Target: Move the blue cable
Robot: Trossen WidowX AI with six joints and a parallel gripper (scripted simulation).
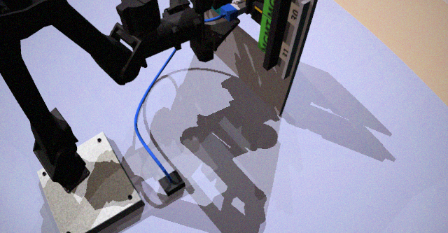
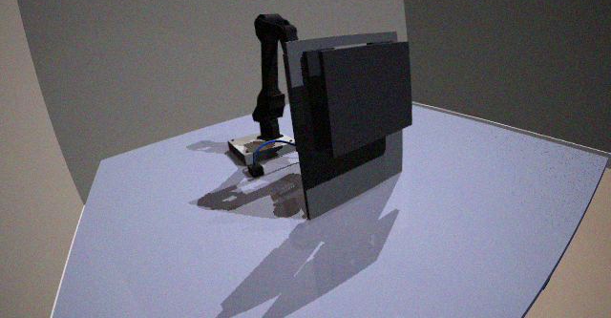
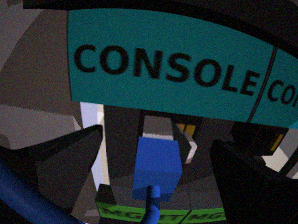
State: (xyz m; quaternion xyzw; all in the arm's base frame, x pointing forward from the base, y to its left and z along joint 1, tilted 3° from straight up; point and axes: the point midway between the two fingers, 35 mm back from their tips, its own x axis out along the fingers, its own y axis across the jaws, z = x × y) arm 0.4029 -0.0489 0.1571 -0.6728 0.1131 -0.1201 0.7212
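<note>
Now: the blue plug 10 mm above my gripper tip. Also, from my gripper tip: black anchor block (300 mm behind, 170 mm below, 100 mm to the right).
</note>
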